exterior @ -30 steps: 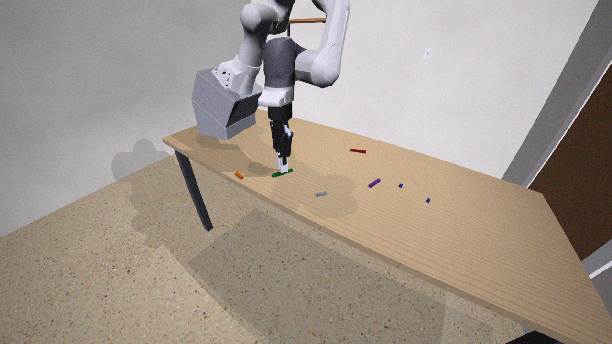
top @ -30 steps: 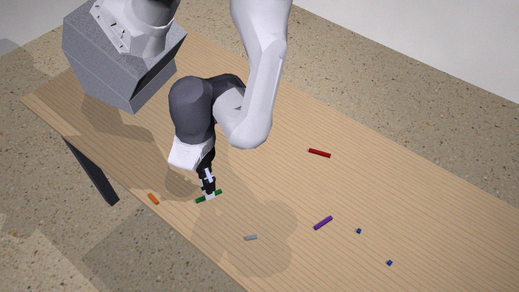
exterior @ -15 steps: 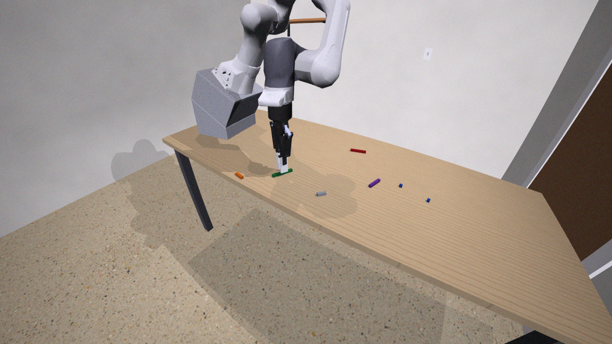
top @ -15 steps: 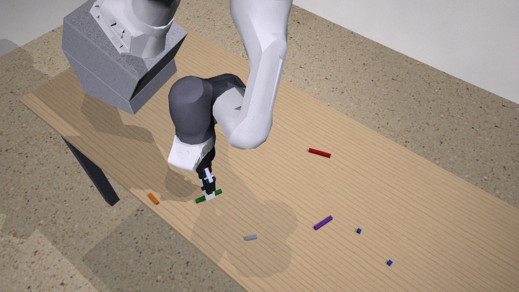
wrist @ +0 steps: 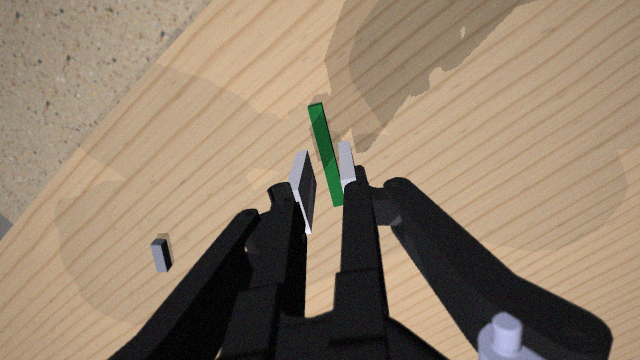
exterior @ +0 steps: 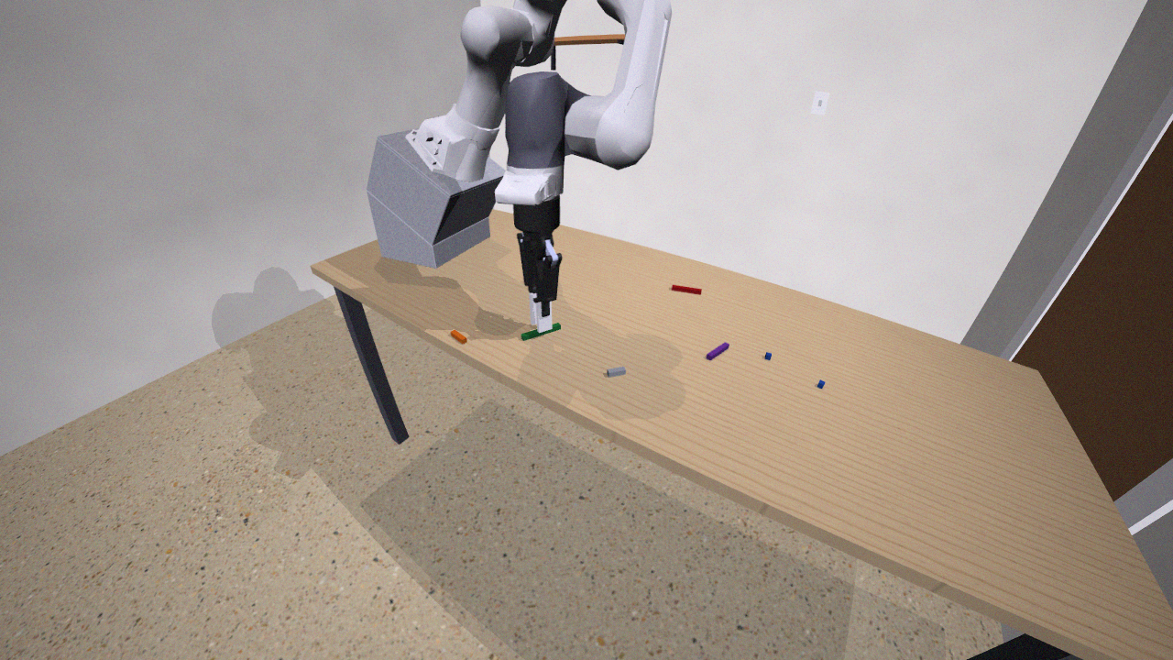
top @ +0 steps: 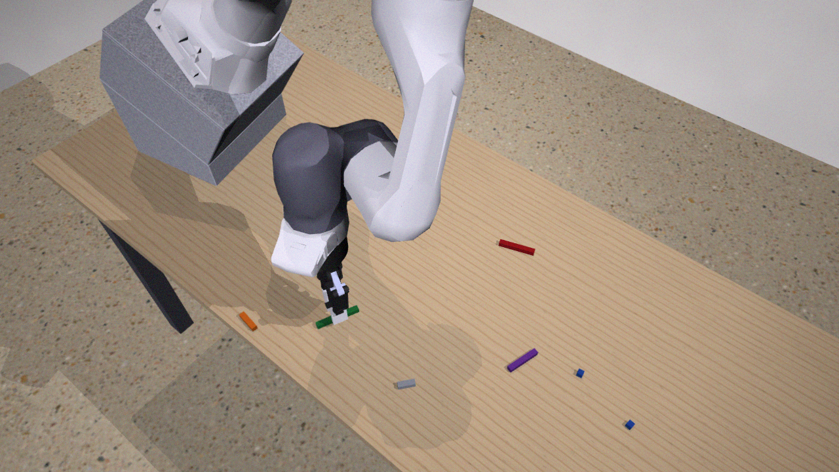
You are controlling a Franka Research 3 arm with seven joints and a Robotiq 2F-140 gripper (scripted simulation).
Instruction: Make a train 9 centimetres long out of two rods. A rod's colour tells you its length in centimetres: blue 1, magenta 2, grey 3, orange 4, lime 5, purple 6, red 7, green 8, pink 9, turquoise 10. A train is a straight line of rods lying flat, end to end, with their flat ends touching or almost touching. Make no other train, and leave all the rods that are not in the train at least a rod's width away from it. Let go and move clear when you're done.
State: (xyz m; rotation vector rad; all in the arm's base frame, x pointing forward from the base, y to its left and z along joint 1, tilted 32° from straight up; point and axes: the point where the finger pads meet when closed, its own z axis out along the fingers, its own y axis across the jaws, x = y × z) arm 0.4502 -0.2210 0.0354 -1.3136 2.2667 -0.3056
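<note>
Right now the green rod is 50 mm below my hand. Round my hand: orange rod: 130 mm behind, 100 mm to the right, 50 mm below; then purple rod: 310 mm ahead, 120 mm to the left, 50 mm below; then grey rod: 180 mm ahead, 30 mm to the right, 50 mm below.
</note>
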